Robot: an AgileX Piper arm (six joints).
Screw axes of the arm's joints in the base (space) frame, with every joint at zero. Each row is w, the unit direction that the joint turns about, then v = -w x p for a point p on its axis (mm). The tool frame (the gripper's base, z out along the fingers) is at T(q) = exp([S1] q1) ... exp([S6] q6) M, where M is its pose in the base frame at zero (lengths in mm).
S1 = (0, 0, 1, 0.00, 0.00, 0.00)
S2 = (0, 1, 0, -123.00, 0.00, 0.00)
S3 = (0, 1, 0, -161.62, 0.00, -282.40)
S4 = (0.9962, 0, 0.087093, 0.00, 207.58, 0.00)
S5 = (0, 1, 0, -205.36, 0.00, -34.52)
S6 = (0.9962, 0, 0.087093, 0.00, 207.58, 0.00)
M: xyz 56.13 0.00 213.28 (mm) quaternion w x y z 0.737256 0 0.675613 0
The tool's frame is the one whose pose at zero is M.
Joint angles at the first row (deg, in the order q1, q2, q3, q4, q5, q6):
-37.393 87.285 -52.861 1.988 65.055 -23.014
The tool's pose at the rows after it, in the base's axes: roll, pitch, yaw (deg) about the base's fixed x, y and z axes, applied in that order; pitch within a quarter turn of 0, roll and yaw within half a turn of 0; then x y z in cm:
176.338 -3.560 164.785 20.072 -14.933 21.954
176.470 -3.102 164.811 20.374 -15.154 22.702
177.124 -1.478 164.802 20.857 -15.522 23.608
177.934 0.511 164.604 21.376 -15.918 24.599
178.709 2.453 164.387 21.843 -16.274 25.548
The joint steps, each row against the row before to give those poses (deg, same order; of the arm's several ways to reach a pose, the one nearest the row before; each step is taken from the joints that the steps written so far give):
0.000 0.000 -1.814 0.237 2.025 -0.001
0.000 -0.001 -1.846 0.030 1.373 0.001
-0.001 0.002 -2.231 0.000 0.479 -0.001
0.001 -0.002 -2.380 -0.001 0.228 0.201
0.001 0.001 -2.228 0.001 0.127 0.243

